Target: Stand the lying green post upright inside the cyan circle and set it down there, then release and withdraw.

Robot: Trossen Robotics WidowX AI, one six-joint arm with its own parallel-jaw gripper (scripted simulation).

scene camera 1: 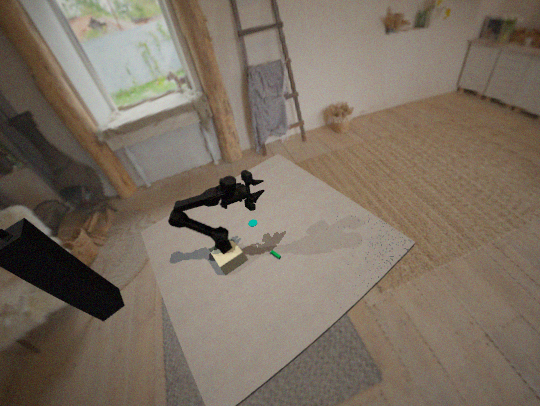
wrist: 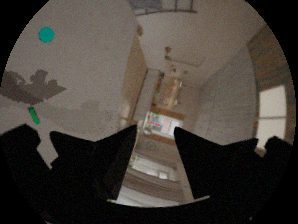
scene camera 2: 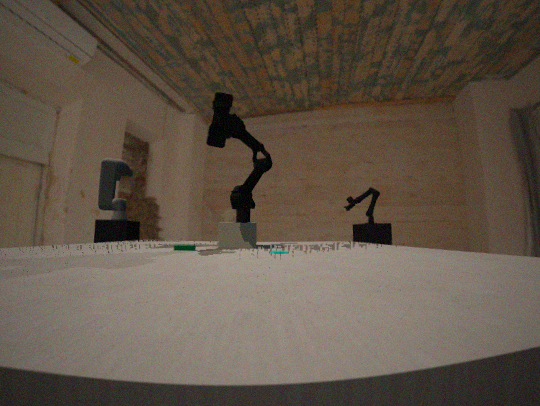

Observation:
In view: the gripper (scene camera 2: 216,114).
The gripper shows as well in the wrist view (wrist: 155,129).

